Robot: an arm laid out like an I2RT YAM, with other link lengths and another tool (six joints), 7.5 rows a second.
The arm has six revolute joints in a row. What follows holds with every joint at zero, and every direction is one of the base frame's.
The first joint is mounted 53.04 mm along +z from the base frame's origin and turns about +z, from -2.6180 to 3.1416 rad.
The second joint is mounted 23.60 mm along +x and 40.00 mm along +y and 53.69 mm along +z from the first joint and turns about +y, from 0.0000 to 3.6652 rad.
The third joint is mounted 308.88 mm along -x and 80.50 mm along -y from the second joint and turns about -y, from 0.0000 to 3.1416 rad.
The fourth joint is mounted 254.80 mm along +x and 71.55 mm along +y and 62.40 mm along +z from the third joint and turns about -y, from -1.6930 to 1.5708 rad.
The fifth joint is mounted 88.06 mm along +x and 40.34 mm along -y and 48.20 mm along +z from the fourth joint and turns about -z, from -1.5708 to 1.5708 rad.
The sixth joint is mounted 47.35 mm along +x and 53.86 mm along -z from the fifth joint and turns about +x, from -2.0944 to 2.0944 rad.
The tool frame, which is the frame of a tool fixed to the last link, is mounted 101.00 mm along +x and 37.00 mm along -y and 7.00 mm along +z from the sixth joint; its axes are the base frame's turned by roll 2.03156, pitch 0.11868 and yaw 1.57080 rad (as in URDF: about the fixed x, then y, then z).
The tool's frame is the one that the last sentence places.
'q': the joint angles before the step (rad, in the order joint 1, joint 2, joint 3, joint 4, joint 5, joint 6). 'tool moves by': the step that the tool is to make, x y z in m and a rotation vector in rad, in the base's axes. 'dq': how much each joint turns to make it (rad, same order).
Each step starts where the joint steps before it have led.
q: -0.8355, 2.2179, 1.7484, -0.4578, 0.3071, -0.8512
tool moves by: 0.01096, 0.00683, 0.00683, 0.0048, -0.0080, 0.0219
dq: 0.0185, -0.0033, 0.0222, -0.0245, -0.0093, 0.0029
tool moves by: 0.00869, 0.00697, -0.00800, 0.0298, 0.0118, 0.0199
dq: 0.0153, 0.0181, 0.0210, -0.0336, -0.0124, 0.0035
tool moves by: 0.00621, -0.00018, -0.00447, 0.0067, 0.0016, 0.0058
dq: 0.0065, 0.0206, 0.0231, -0.0091, -0.0025, 0.0027
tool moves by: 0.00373, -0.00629, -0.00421, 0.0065, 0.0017, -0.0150
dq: -0.0009, 0.0360, 0.0524, -0.0261, 0.0052, 0.0140
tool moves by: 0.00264, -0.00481, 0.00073, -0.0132, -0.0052, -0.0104
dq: 0.0002, 0.0153, 0.0217, 0.0049, 0.0106, 0.0059
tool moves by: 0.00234, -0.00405, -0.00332, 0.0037, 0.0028, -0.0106
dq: -0.0002, 0.0252, 0.0360, -0.0182, 0.0054, 0.0093
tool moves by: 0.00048, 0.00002, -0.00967, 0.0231, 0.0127, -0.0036
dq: 0.0001, 0.0232, 0.0216, -0.0259, -0.0039, 0.0073
